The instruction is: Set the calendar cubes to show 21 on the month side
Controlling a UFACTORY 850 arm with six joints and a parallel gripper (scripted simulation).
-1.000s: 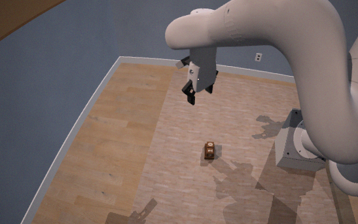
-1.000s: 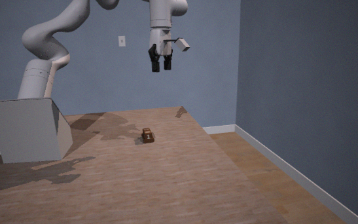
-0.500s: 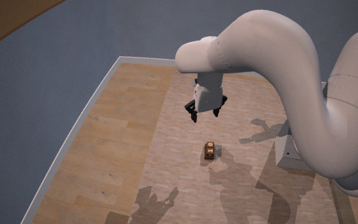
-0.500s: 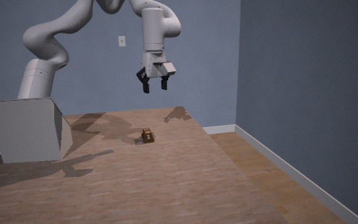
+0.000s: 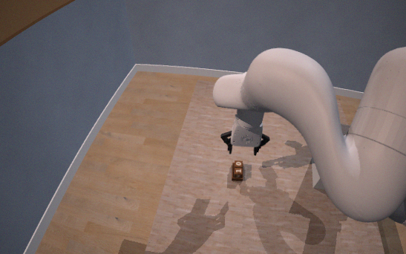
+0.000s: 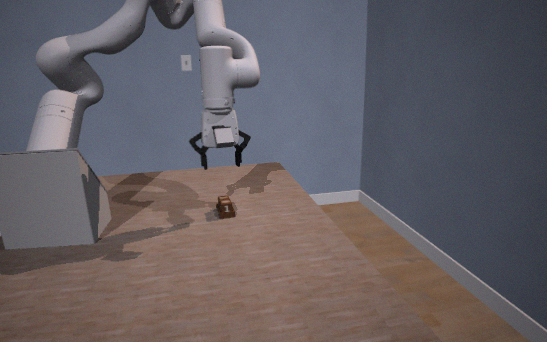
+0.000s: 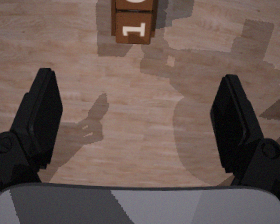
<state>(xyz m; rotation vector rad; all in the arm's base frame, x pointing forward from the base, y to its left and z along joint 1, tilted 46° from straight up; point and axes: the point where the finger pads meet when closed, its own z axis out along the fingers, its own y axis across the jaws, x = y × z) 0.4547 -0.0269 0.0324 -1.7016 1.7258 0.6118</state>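
The brown wooden date cube lies 12 cm below my hand and 2 cm to the right of it. The rest, counted from my hand: brown tray 14 cm below.
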